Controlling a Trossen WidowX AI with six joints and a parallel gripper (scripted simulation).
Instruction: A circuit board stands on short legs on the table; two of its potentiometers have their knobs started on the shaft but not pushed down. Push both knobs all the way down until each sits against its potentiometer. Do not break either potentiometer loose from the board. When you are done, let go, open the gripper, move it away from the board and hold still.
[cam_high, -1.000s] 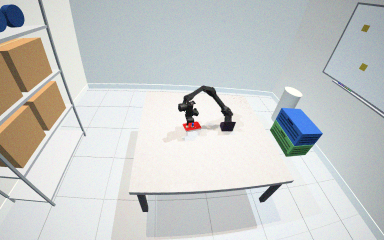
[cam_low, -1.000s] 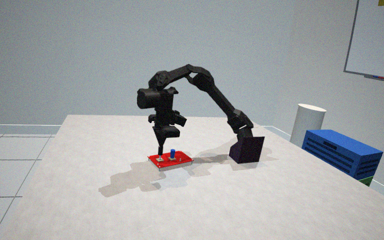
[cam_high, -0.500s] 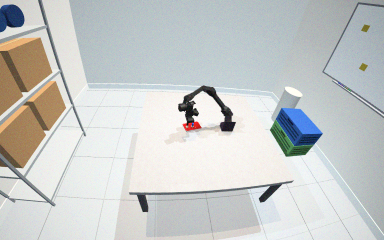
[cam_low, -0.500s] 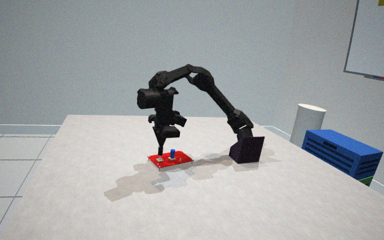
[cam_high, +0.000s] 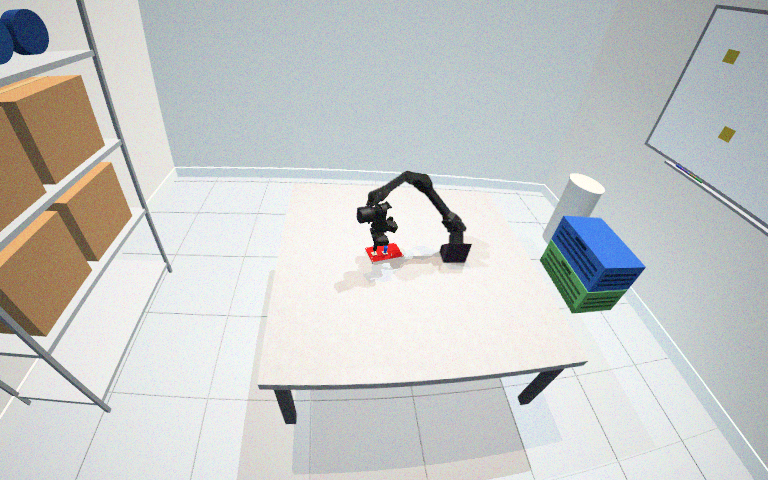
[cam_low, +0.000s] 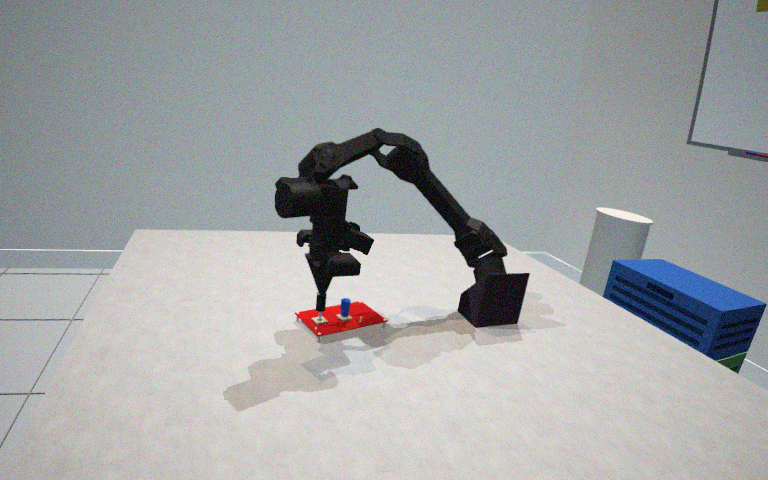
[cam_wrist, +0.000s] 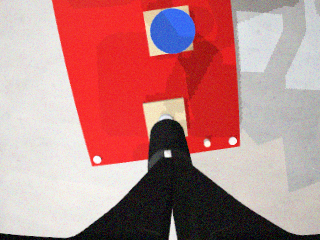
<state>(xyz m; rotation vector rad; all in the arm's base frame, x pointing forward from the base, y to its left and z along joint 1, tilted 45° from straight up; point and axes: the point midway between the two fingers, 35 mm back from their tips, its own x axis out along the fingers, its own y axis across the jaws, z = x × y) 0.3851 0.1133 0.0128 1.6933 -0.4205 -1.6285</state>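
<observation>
My gripper tip is 10 mm above the black knob. Also, from my gripper tip: blue knob (50 mm behind, 40 mm below, 10 mm to the right).
</observation>
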